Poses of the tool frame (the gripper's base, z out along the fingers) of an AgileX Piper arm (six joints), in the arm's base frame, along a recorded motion.
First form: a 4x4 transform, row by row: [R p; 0 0 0 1], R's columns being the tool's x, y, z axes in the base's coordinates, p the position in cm. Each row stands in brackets.
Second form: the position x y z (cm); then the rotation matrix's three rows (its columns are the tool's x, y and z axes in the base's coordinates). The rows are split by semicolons. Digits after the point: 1 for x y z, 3 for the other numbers.
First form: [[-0.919 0.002 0.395 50.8], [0.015 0.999 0.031 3.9], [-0.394 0.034 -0.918 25.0], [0 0 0 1]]
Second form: 50.8 3.9 25.0; -0.919 0.002 0.395; 0.015 0.999 0.031; -0.394 0.034 -0.918
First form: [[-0.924 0.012 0.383 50.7], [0.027 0.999 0.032 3.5], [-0.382 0.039 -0.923 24.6], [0 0 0 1]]
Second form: 50.7 3.5 24.6; -0.924 0.012 0.383; 0.027 0.999 0.032; -0.382 0.039 -0.923
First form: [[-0.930 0.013 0.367 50.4], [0.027 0.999 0.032 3.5], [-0.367 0.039 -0.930 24.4], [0 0 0 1]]
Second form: 50.4 3.5 24.4; -0.930 0.013 0.367; 0.027 0.999 0.032; -0.367 0.039 -0.930
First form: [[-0.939 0.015 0.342 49.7], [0.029 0.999 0.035 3.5], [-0.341 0.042 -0.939 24.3], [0 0 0 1]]
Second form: 49.7 3.5 24.3; -0.939 0.015 0.342; 0.029 0.999 0.035; -0.341 0.042 -0.939
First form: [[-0.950 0.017 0.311 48.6], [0.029 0.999 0.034 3.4], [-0.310 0.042 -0.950 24.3], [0 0 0 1]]
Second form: 48.6 3.4 24.3; -0.950 0.017 0.311; 0.029 0.999 0.034; -0.310 0.042 -0.950
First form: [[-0.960 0.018 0.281 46.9], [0.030 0.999 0.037 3.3], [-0.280 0.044 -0.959 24.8], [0 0 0 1]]
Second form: 46.9 3.3 24.8; -0.960 0.018 0.281; 0.030 0.999 0.037; -0.280 0.044 -0.959
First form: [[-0.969 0.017 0.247 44.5], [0.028 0.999 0.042 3.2], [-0.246 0.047 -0.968 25.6], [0 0 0 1]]
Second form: 44.5 3.2 25.6; -0.969 0.017 0.247; 0.028 0.999 0.042; -0.246 0.047 -0.968
